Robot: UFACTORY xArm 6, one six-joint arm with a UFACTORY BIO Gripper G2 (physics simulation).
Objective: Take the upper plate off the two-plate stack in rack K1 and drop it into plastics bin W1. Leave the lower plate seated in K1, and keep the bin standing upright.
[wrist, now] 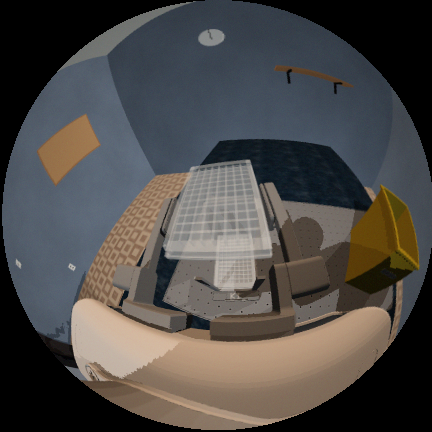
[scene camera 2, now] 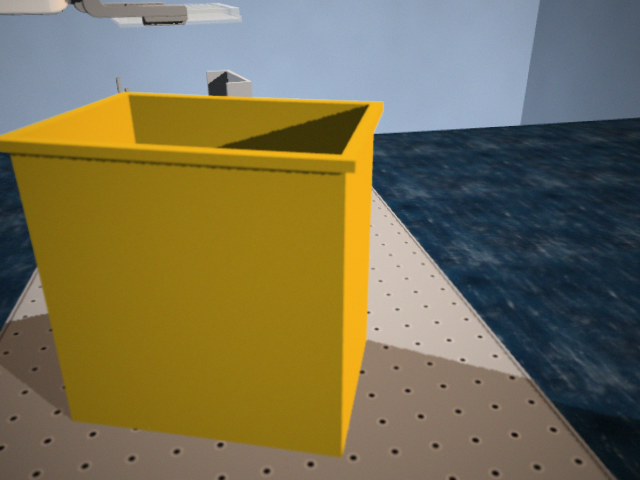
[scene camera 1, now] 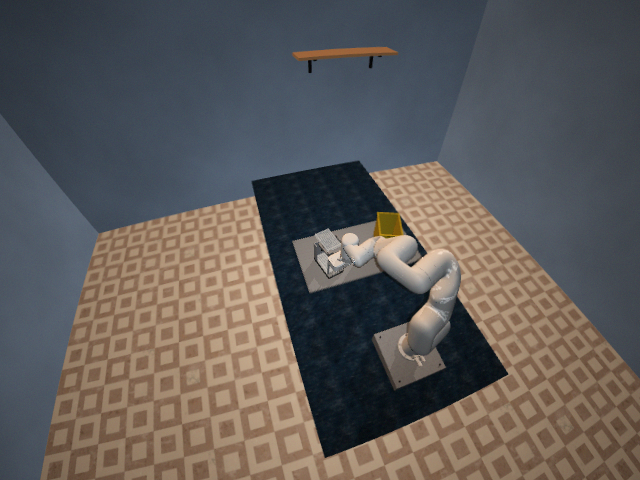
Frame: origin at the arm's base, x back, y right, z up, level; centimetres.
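Seen in the pictures: hand, its tool point: point(wrist: 215, 211) point(scene camera 2: 154, 13) point(scene camera 1: 330, 242).
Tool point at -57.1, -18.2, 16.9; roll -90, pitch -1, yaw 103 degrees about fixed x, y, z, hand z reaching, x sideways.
Note:
A point is followed by its place in that frame, as x, y, z.
The clear upper plate point(scene camera 1: 327, 240) @[-59.0, -18.9, 16.7] point(scene camera 2: 214, 12) @[-63.4, -15.2, 17.1] point(wrist: 220, 200) @[-58.3, -18.0, 17.1] is held up in the air, well above rack K1 point(scene camera 2: 239, 88) @[-65.5, -14.8, 9.2] point(wrist: 220, 296) @[-50.7, -19.7, -2.8]. My gripper point(scene camera 2: 164, 19) point(wrist: 220, 215) @[-57.1, -18.2, 16.9] is shut on it, one finger along each long side. The plate looks roughly level. The lower plate point(wrist: 234, 275) @[-55.5, -17.6, -1.1] shows below it in the wrist view, in the rack, partly hidden behind the held plate. Plastics bin W1 point(scene camera 1: 388, 225) @[-68.0, 24.1, 3.7] point(scene camera 2: 196, 289) @[-59.3, 24.9, 5.8] point(wrist: 367, 245) @[-61.5, 12.7, 4.0], a yellow open-topped box, stands upright to the right of the rack in scene camera 1 and the wrist view.
Rack and bin stand on a grey perforated board point(scene camera 1: 307, 276) @[-55.3, -31.6, -4.7] point(scene camera 2: 403, 310) @[-75.6, 13.6, -4.4] point(wrist: 322, 215) @[-76.4, 7.1, -4.4] over a dark blue mat point(scene camera 1: 310, 206) @[-109.8, -12.0, -5.8] point(scene camera 2: 491, 206) @[-95.7, -9.4, -5.7] point(wrist: 280, 170) @[-103.3, -4.1, -5.7]. My arm reaches across the board's right part, close in front of the bin in scene camera 1. A wooden shelf point(scene camera 1: 345, 53) point(wrist: 312, 74) hangs on the wall.

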